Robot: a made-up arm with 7 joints. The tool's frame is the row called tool. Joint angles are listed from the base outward. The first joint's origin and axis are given. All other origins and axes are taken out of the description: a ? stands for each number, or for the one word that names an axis. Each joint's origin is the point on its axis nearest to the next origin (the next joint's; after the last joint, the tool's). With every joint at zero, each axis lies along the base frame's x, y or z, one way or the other. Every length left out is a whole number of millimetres.
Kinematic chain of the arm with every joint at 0, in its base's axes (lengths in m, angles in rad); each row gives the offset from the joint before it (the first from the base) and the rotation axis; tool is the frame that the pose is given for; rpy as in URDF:
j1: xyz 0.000 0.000 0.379 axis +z
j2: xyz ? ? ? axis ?
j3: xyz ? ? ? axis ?
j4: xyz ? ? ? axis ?
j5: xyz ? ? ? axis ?
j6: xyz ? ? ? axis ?
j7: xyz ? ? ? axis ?
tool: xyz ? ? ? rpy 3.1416 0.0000 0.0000
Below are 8 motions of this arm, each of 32 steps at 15 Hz.
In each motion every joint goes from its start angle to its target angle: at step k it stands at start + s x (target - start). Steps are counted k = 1, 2, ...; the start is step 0. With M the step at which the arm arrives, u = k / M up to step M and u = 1 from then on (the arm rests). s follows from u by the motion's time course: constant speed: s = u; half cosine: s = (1 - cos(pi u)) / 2; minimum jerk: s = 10 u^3 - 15 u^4 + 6 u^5.
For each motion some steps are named. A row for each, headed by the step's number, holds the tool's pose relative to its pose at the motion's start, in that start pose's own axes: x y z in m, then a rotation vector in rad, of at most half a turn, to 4 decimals.
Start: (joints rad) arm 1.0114 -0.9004 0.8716 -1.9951 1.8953 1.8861 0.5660
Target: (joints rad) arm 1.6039 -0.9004 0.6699 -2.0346 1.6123 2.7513 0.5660
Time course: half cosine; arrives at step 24
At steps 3, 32:
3: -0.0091 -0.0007 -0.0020 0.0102 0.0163 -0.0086
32: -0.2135 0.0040 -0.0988 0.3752 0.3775 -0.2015

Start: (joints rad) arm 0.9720 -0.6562 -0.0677 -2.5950 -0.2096 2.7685 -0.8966
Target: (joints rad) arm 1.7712 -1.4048 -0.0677 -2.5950 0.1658 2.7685 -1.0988
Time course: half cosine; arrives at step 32
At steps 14, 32:
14: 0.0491 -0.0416 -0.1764 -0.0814 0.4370 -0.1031
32: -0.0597 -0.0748 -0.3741 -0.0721 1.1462 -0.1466

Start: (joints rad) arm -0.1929 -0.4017 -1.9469 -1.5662 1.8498 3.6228 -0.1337
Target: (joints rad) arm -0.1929 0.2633 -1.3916 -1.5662 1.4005 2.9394 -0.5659
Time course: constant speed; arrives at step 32
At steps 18, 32:
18: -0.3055 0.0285 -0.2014 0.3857 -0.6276 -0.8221
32: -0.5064 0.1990 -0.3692 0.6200 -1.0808 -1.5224

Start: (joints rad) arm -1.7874 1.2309 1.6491 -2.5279 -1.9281 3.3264 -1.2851
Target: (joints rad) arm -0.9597 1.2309 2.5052 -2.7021 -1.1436 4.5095 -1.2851
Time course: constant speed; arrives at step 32
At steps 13, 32:
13: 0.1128 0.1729 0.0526 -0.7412 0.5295 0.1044
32: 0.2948 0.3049 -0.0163 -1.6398 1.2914 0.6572

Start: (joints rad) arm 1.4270 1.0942 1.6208 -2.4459 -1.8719 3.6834 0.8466
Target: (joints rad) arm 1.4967 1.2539 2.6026 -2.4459 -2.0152 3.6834 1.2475
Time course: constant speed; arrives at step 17
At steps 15, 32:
15: 0.2140 -0.3202 0.0250 0.6105 0.2131 -0.3971
32: 0.2270 -0.3682 0.0057 0.6819 0.2344 -0.4595

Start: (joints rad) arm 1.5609 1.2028 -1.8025 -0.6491 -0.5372 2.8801 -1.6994
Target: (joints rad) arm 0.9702 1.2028 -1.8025 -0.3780 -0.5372 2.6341 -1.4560
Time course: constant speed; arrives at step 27
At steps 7, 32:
7: 0.0695 -0.0566 0.0562 0.1237 0.0233 -0.0071
32: 0.2636 -0.2656 0.1627 0.4687 0.0426 -0.0433

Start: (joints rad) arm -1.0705 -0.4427 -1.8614 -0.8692 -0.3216 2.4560 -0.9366
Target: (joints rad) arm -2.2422 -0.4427 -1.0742 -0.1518 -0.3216 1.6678 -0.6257
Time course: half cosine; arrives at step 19
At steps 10, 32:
10: -0.0745 0.1807 -0.4347 -0.3041 -0.0987 0.3436
32: -0.0570 0.0904 -0.8204 -0.5603 -0.0896 0.5704

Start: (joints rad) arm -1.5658 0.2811 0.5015 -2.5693 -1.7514 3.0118 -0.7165
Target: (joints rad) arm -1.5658 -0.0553 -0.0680 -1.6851 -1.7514 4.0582 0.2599
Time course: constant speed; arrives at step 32
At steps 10, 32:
10: -0.1858 0.0166 -0.1058 -0.3504 -0.0902 0.3980
32: -0.3815 -0.1101 -0.5354 -1.0994 -0.0573 0.7023

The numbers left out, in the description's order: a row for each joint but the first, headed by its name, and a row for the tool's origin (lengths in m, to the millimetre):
j2: xyz 0.000 0.000 0.000, axis +y
j3: xyz 0.000 0.000 0.410, axis +z
j4: xyz 0.096 0.000 0.000, axis -y
j5: xyz -0.112 0.000 0.520, axis +z
j6: xyz 0.000 0.000 0.000, axis -y
j7: xyz 0.093 0.000 0.000, axis -z
tool: xyz 0.000 0.000 0.000

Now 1 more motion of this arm.
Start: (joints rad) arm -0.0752 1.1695 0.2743 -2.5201 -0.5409 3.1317 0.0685
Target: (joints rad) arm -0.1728 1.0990 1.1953 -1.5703 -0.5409 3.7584 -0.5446
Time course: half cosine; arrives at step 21
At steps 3, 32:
3: 0.0315 -0.0111 -0.0169 0.0031 0.0901 -0.0633
32: 0.2395 -0.2904 -0.6114 -0.1280 1.9833 -0.7589

